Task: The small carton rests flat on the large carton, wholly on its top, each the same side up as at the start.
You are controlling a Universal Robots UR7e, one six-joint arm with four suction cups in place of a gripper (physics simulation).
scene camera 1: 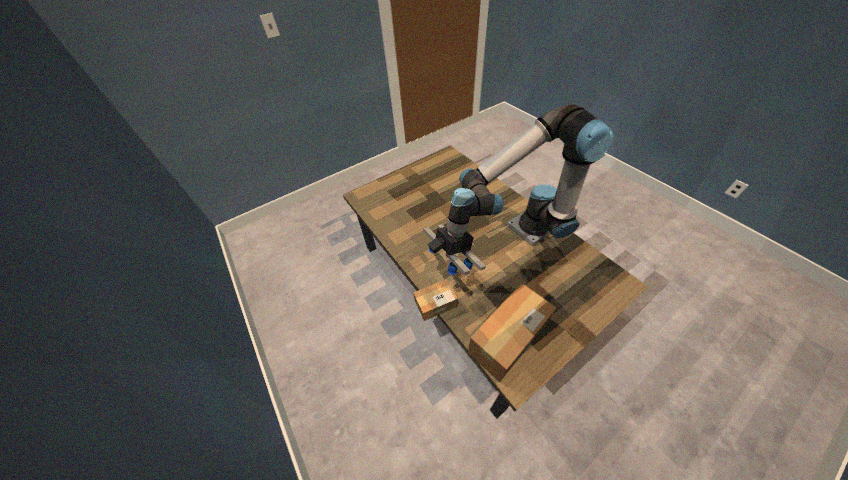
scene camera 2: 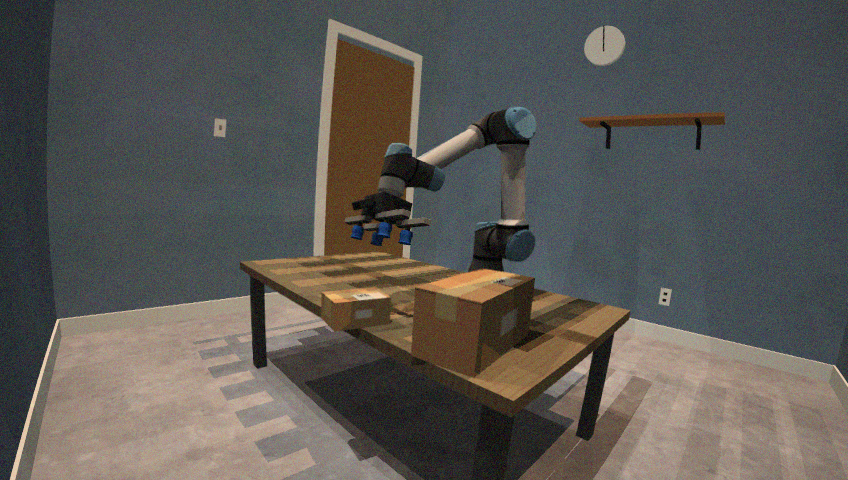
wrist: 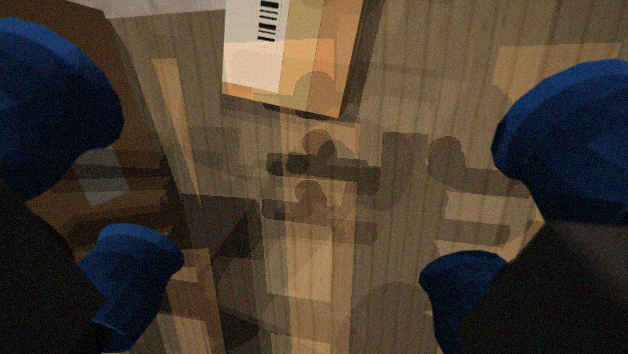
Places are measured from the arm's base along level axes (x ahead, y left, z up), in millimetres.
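Pixels of known places: hand at its tool point: [scene camera 2: 379, 240] [wrist: 303, 205]; arm's base at its link origin: [scene camera 1: 534, 224].
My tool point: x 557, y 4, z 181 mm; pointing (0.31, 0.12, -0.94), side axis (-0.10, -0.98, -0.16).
For each thing: its top centre in the pictures, then the offset to it from my tool point. Level surfaces: height alone.
- small carton at its top centre: [scene camera 2: 355, 294] [scene camera 1: 435, 295] dx +102, dy +35, dz -132 mm
- large carton at its top centre: [scene camera 2: 482, 281] [scene camera 1: 514, 322] dx -31, dy +329, dz -53 mm
- wooden table at its surface level: dz -205 mm
The small carton [scene camera 1: 428, 302] [scene camera 2: 357, 312] [wrist: 300, 55] sits on the table at its long front edge, label up, with part of it jutting past the edge. The large carton [scene camera 1: 505, 333] [scene camera 2: 452, 321] [wrist: 137, 140] stands on the table near the front corner, apart from the small carton. Its top carries no carton. My gripper [scene camera 1: 450, 256] [scene camera 2: 381, 233] [wrist: 305, 205], with four blue suction cups, is open and empty. It hangs above the table, higher than the small carton and back from it. The small carton is partly cut off in the wrist view.
The wooden table [scene camera 1: 606, 285] [scene camera 2: 571, 356] bears both cartons and the arm's base [scene camera 1: 532, 228]. The large carton is the tallest thing near the front edge. A wall shelf [scene camera 2: 654, 119] and a door [scene camera 1: 437, 65] [scene camera 2: 368, 118] are beyond the table.
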